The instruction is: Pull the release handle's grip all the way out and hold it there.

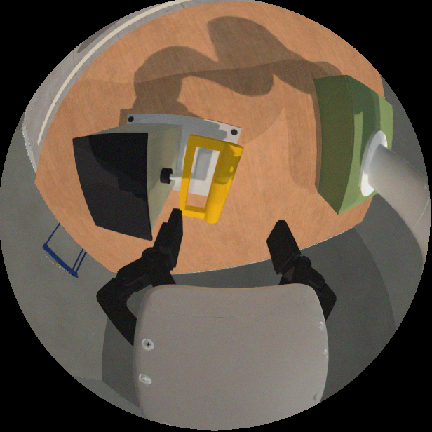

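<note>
Grey base plate [191,125] in view. Gripper [229,226] too.
</note>
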